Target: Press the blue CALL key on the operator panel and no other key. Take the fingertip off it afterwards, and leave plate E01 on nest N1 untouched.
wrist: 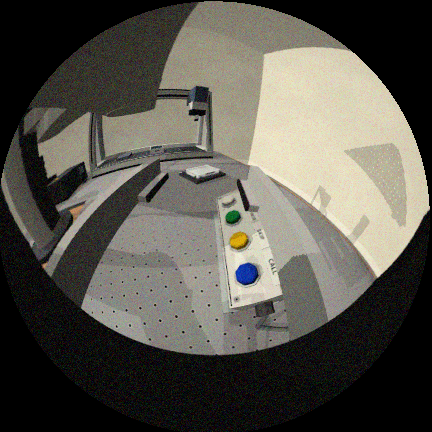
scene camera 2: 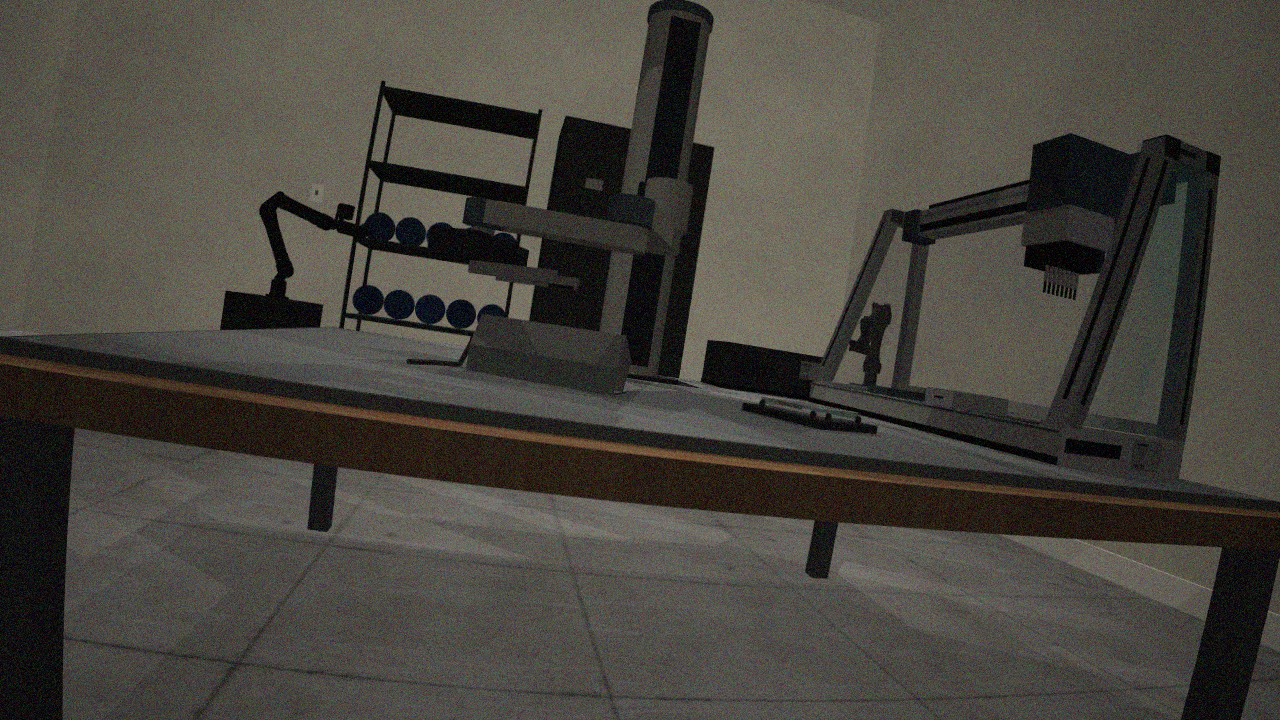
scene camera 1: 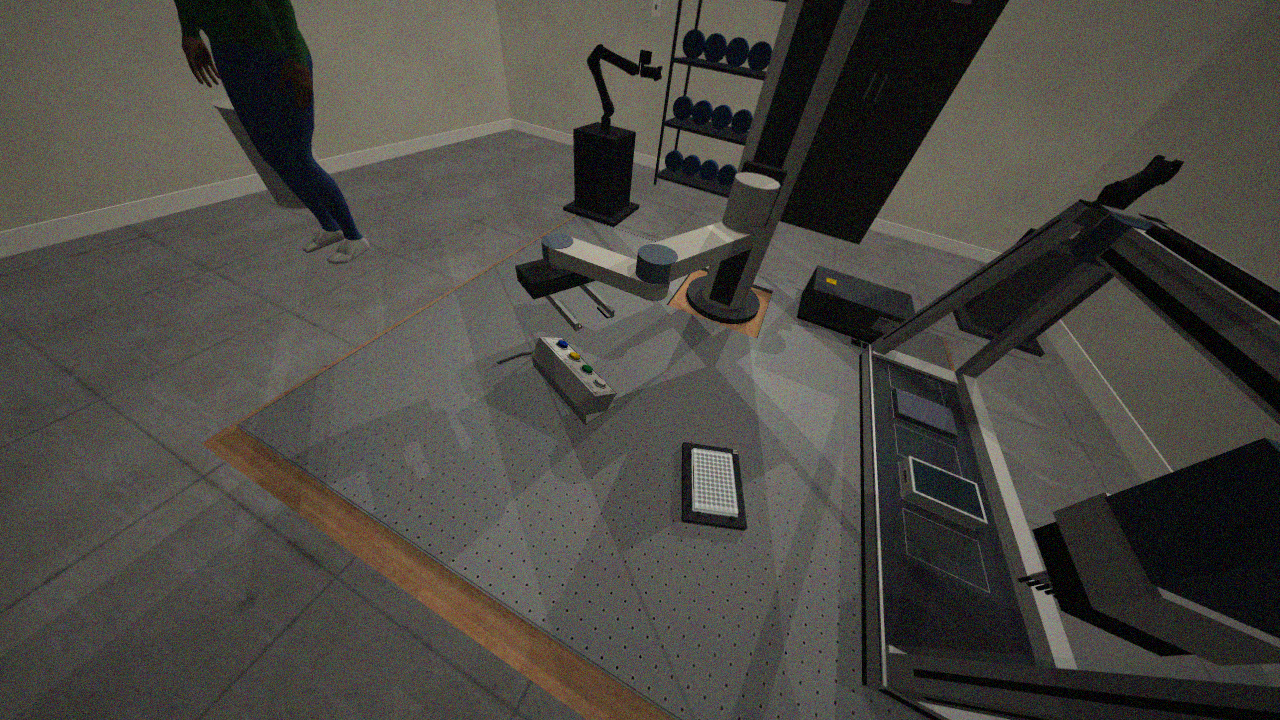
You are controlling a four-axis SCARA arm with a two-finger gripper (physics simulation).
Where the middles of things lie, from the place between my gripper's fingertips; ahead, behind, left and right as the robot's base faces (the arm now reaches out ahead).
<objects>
My gripper is now 360 mm to the right of the well plate (scene camera 1: 713,483), 160 mm short of it and 140 mm above it.
</objects>
